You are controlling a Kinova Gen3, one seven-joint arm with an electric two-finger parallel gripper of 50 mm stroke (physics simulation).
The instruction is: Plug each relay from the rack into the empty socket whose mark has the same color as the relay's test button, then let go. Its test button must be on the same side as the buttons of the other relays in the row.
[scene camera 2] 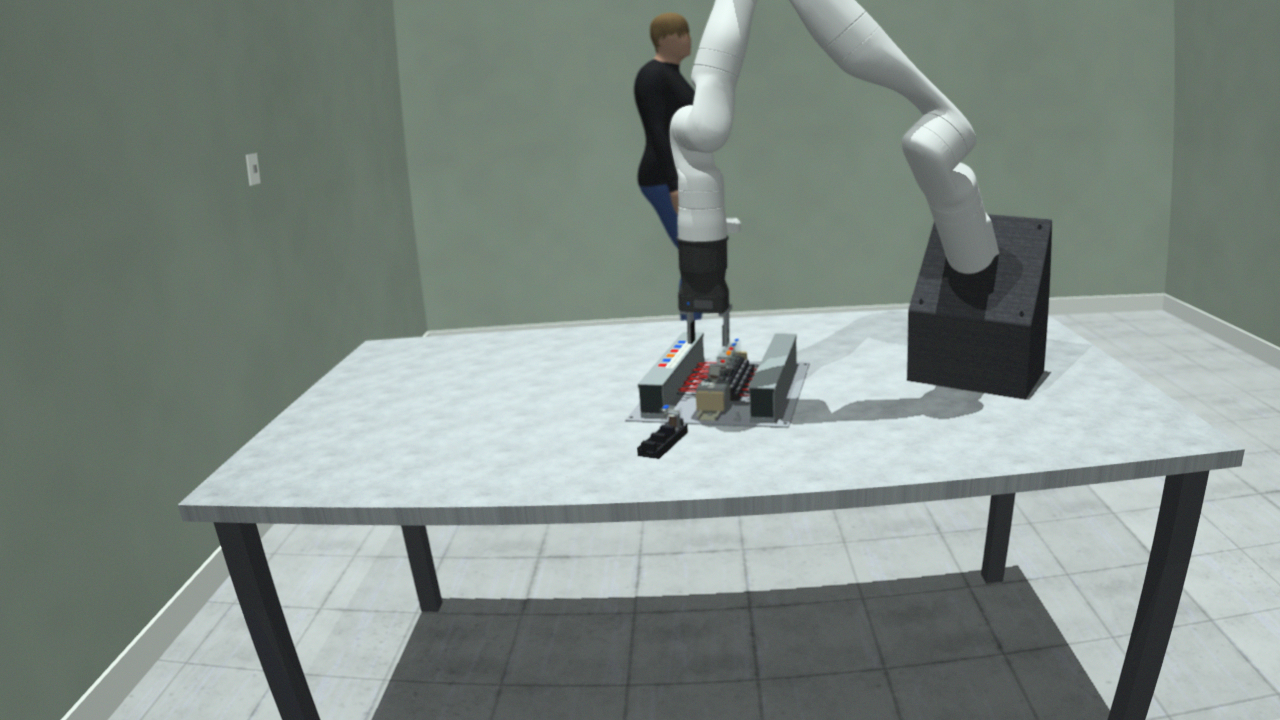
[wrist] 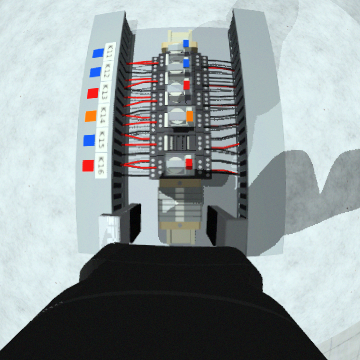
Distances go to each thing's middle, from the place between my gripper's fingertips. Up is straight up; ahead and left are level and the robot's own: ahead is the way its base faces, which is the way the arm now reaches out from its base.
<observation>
Right now the black rack [scene camera 2: 659,442] is 7 cm ahead of my hand, 13 cm to the left of it and 11 cm below it. Also, from my hand: panel [scene camera 2: 688,402] 2 cm behind, 10 cm to the right, 12 cm below.
</observation>
